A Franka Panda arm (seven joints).
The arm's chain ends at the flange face. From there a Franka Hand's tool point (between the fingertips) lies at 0.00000 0.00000 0.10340 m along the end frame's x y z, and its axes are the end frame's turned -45 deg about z.
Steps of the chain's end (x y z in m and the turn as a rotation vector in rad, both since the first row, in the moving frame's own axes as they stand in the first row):
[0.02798, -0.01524, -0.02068, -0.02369, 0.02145, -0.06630]
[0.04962, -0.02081, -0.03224, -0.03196, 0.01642, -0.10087]
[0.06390, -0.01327, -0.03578, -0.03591, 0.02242, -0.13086]
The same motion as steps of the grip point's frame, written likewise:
[0.03051, 0.01231, -0.02073, -0.03192, -0.00158, -0.06630]
[0.04885, 0.02396, -0.03231, -0.03421, -0.01099, -0.10087]
[0.05386, 0.04012, -0.03587, -0.04125, -0.00954, -0.13086]

